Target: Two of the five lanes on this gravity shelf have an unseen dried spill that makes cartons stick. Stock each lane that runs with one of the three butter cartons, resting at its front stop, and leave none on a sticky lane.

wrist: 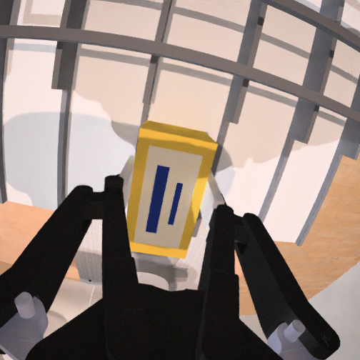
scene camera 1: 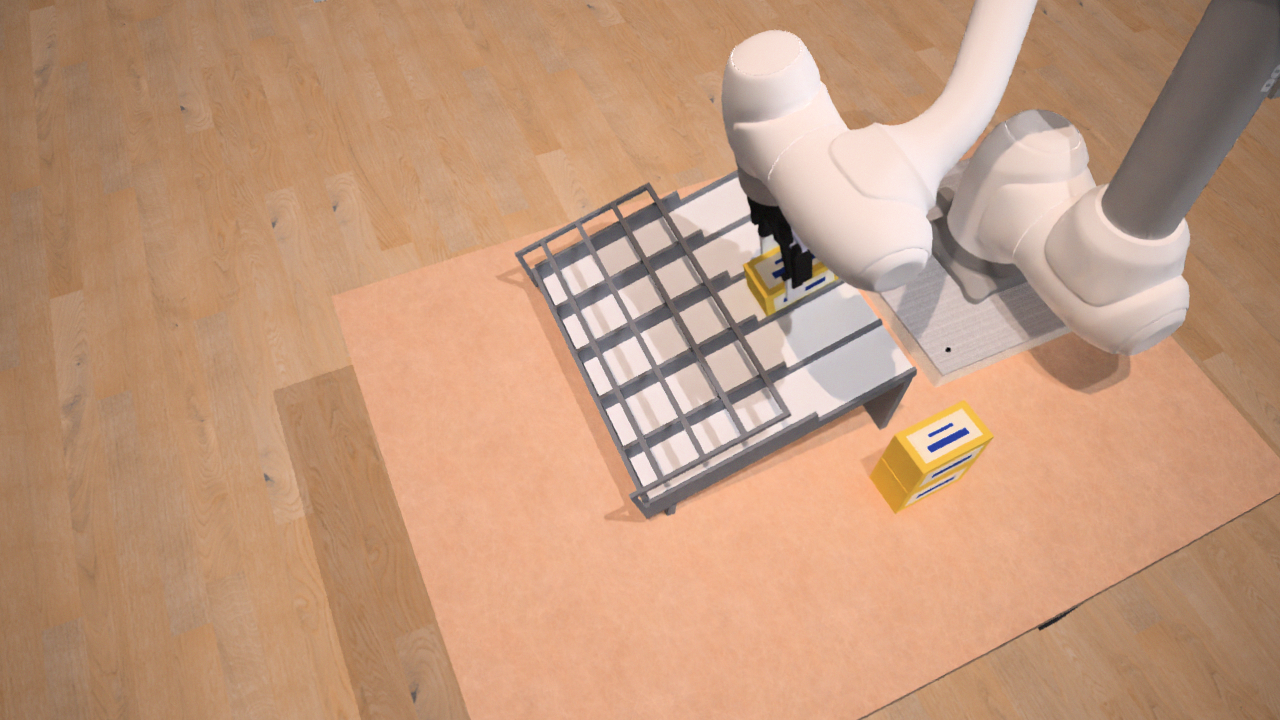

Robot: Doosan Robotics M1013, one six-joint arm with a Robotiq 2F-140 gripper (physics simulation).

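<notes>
The grey-and-white gravity shelf has five lanes side by side, with a bar grid over its lower part. My gripper is shut on a yellow butter carton, one finger on each long side. The carton is at the upper end of the middle lane, between its dividers, short of the grid. Whether its underside touches the lane cannot be told. Two more yellow butter cartons stand stacked on the mat beside the shelf: the upper carton rests on the lower carton.
Grey dividers separate the lanes, and grid bars cross above their lower part. The orange mat lies under the shelf. The arm's base stands on a grey plate behind the shelf's upper end. The arm hides part of the upper lanes in the scene view.
</notes>
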